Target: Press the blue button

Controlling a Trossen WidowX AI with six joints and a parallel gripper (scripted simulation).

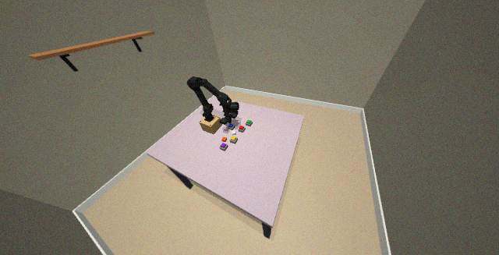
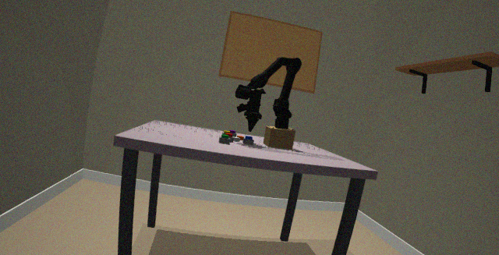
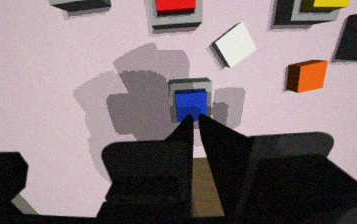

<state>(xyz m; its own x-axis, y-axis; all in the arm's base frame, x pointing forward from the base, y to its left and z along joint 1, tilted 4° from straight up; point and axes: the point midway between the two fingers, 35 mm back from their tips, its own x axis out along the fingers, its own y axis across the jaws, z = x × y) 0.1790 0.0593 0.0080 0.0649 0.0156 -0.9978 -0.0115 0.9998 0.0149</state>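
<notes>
Right now my gripper tip is 3 cm above the blue button. The rest, counted from my gripper tip: red button: 10 cm ahead, 3 cm below, 1 cm to the left; then white block: 6 cm ahead, 5 cm to the right, 5 cm below; then orange block: 14 cm to the right, 5 cm below, 2 cm ahead.
</notes>
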